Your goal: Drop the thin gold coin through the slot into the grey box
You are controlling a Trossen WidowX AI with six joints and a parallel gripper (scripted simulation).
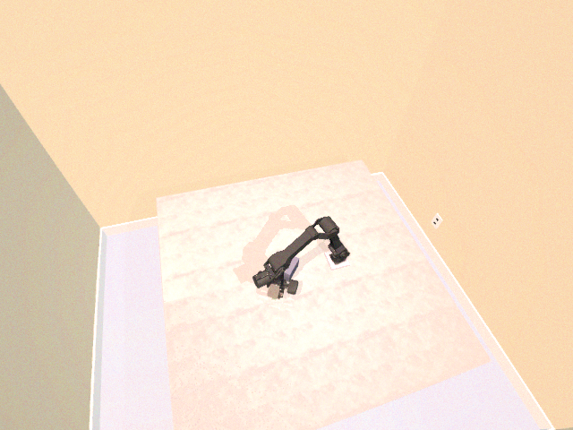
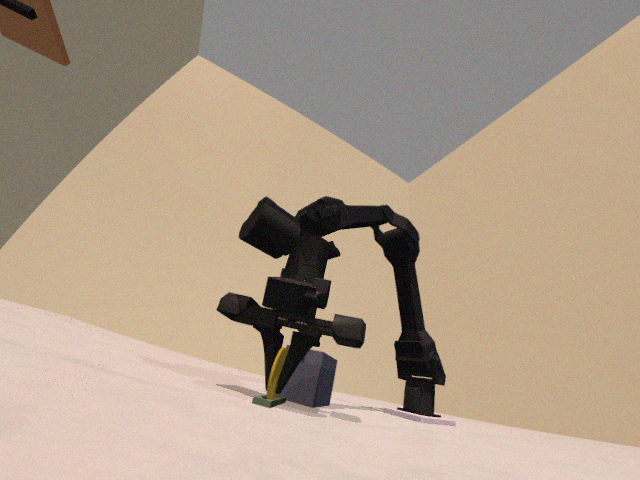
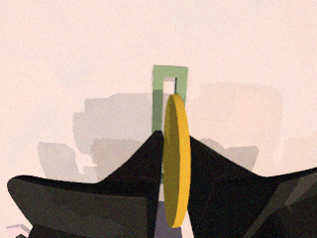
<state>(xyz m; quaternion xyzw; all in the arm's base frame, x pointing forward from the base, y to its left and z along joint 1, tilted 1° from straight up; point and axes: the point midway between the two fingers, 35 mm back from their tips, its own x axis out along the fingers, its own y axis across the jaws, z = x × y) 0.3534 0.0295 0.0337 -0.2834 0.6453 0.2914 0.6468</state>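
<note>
Now: gripper tip 20 mm below the gold coin.
</note>
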